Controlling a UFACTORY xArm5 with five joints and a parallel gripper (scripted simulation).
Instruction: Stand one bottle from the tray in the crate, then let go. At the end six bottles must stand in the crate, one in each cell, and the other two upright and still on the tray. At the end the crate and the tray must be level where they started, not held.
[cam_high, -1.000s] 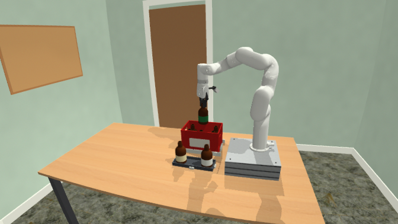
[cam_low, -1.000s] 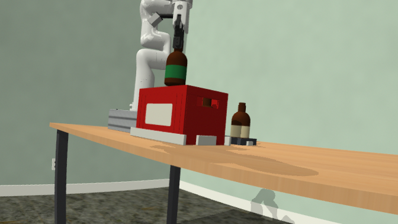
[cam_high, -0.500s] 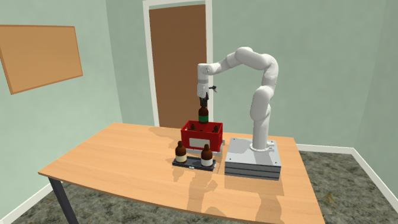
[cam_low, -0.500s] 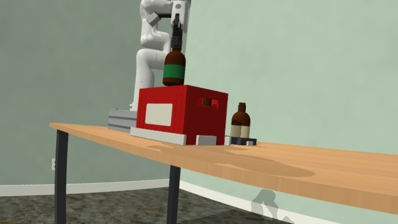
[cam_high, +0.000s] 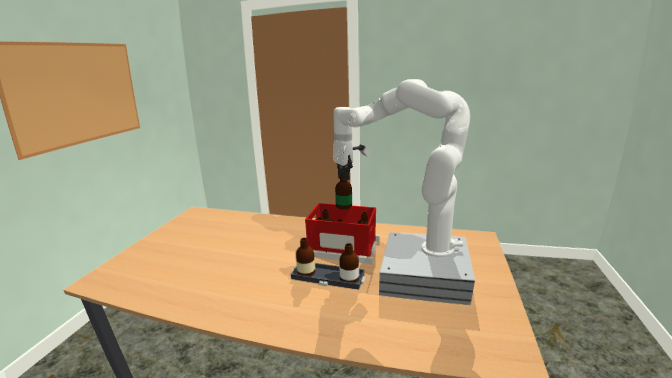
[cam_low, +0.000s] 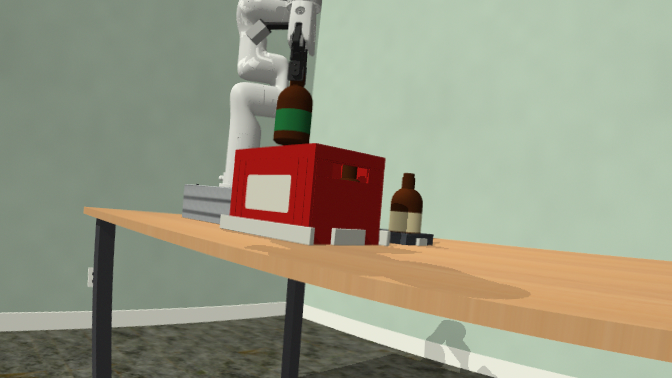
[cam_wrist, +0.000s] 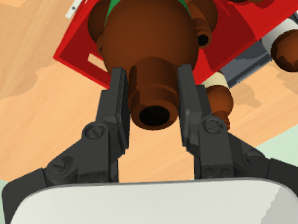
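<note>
My hand is 1 cm short of the red crate, 4 cm to the right of it and 25 cm above it. Also, from my hand: dark tray: 5 cm ahead, 27 cm to the left, 32 cm below.
</note>
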